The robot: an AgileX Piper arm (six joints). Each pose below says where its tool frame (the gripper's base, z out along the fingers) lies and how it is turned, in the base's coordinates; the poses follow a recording.
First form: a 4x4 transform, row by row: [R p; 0 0 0 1], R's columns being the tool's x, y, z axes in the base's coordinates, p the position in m. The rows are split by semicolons.
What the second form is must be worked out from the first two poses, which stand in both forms.
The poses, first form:
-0.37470, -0.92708, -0.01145, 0.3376; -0.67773, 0.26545, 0.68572, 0.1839; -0.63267, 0.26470, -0.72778, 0.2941; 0, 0, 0, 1
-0.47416, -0.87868, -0.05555, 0.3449; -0.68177, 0.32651, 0.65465, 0.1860; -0.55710, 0.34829, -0.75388, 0.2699; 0, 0, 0, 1
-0.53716, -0.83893, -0.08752, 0.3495; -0.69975, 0.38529, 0.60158, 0.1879; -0.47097, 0.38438, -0.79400, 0.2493; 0, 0, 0, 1
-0.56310, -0.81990, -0.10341, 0.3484; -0.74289, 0.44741, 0.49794, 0.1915; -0.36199, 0.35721, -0.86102, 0.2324; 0, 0, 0, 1
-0.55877, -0.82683, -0.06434, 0.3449; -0.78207, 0.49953, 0.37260, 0.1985; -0.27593, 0.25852, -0.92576, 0.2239; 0, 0, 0, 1
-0.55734, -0.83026, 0.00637, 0.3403; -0.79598, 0.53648, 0.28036, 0.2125; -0.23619, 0.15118, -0.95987, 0.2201; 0, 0, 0, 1
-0.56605, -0.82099, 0.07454, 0.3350; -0.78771, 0.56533, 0.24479, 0.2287; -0.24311, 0.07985, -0.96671, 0.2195; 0, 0, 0, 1
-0.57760, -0.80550, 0.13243, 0.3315; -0.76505, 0.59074, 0.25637, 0.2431; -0.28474, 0.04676, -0.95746, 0.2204; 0, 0, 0, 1
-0.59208, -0.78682, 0.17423, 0.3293; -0.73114, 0.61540, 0.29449, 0.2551; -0.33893, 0.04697, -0.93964, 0.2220; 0, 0, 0, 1
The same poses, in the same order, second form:
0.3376, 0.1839, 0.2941, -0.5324, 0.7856, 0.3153, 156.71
0.3449, 0.1860, 0.2699, -0.4943, 0.8092, 0.3177, 161.95
0.3495, 0.1879, 0.2493, -0.4700, 0.8297, 0.3012, 166.64
0.3484, 0.1915, 0.2324, -0.4625, 0.8498, 0.2531, 171.25
0.3449, 0.1985, 0.2239, -0.4666, 0.8653, 0.1830, 172.98
0.3403, 0.2125, 0.2201, -0.4664, 0.8759, 0.1238, 172.04
0.3350, 0.2287, 0.2195, -0.4589, 0.8837, 0.0926, 169.65
0.3315, 0.2431, 0.2204, -0.4473, 0.8902, 0.0863, 166.45
0.3293, 0.2551, 0.2220, -0.4324, 0.8964, 0.0973, 163.37

